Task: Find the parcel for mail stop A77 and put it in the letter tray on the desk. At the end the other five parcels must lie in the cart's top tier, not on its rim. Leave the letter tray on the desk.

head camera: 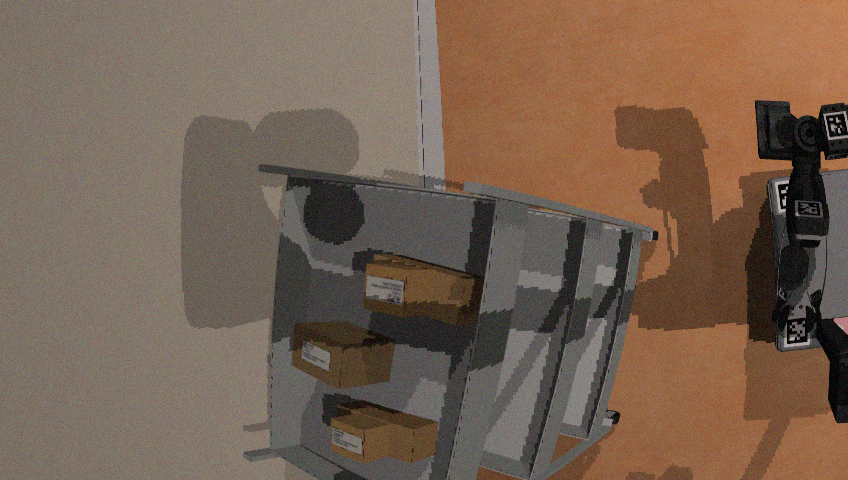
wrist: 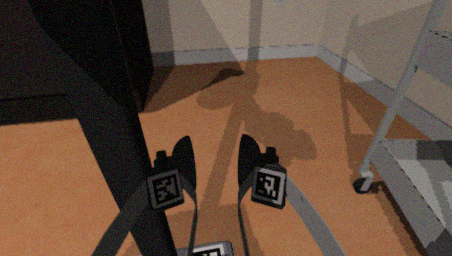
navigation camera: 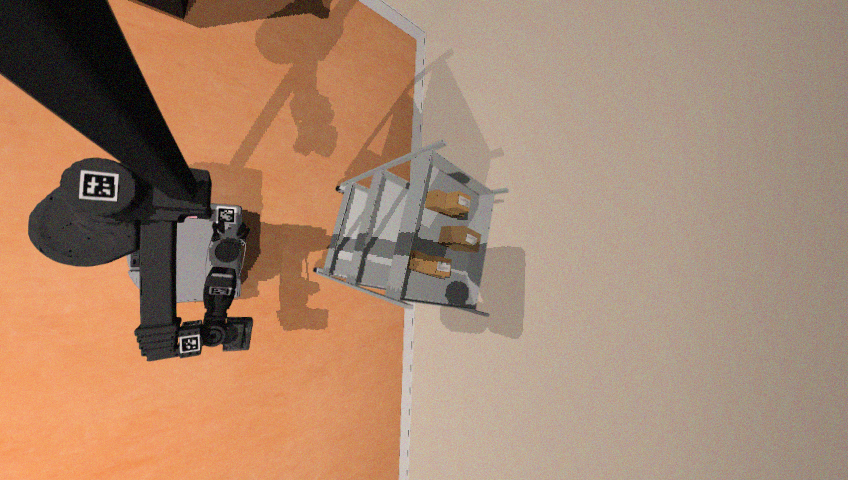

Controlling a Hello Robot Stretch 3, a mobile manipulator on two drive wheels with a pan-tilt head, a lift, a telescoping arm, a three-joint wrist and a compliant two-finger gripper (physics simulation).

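Frame: origin at the robot's base, x ahead, y left, z up, level; centimetres.
Seen in the pictures: gripper, fingertip midpoint: (head camera: 794, 330) (wrist: 216, 153) (navigation camera: 233, 221); robot's base at its link origin: (head camera: 792, 263) (navigation camera: 225, 250).
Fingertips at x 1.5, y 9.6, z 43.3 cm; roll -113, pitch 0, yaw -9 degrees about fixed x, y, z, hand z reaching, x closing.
Observation:
Offsets run from my fingertips to a thing's top centre.
Cardboard parcels lie in the top tier of the grey cart (head camera: 508, 237) (navigation camera: 418, 190) (wrist: 397, 100). A labelled parcel {dx +47.0, dy -11.2, dz +33.2 cm} (head camera: 385, 290) touches or overlaps another parcel {dx +47.0, dy -11.3, dz +28.2 cm} (head camera: 443, 291) towards the tier's inner wall. A single parcel {dx +59.1, dy -3.4, dz +33.0 cm} (head camera: 342, 359) (navigation camera: 460, 237) lies in the middle. Another labelled parcel {dx +55.1, dy +7.8, dz +33.2 cm} (head camera: 360, 437) lies close against a parcel {dx +55.1, dy +7.6, dz +28.2 cm} (head camera: 419, 437) in the lower part of the head view. The label texts are too small to read. My gripper (head camera: 797, 314) (navigation camera: 229, 228) (wrist: 216, 153) is open and empty, low over my base, apart from the cart. The letter tray does not show.
The cart's two lower shelves face my base (navigation camera: 193, 255). A wall (head camera: 119, 386) (navigation camera: 654, 237) with a light skirting board (head camera: 429, 89) (navigation camera: 406, 386) runs behind the cart. A large dark piece of furniture (wrist: 132, 50) stands at the left of the wrist view.

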